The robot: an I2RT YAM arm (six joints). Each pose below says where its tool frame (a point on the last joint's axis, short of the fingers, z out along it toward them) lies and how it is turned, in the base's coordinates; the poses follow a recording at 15 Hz.
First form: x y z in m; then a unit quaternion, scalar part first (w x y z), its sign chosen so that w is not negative.
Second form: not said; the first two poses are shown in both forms.
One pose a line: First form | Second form
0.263 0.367 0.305 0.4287 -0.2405 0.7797 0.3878 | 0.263 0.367 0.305 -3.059 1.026 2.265
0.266 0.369 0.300 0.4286 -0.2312 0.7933 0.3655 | 0.266 0.369 0.300 -3.040 1.014 2.334
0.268 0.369 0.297 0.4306 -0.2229 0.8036 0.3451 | 0.268 0.369 0.297 -3.027 1.008 2.394
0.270 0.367 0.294 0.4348 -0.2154 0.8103 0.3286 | 0.270 0.367 0.294 -3.022 1.009 2.437
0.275 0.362 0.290 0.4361 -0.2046 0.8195 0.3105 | 0.275 0.362 0.290 -3.022 1.001 2.483
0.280 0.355 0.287 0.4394 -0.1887 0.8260 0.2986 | 0.280 0.355 0.287 -3.051 0.994 2.497
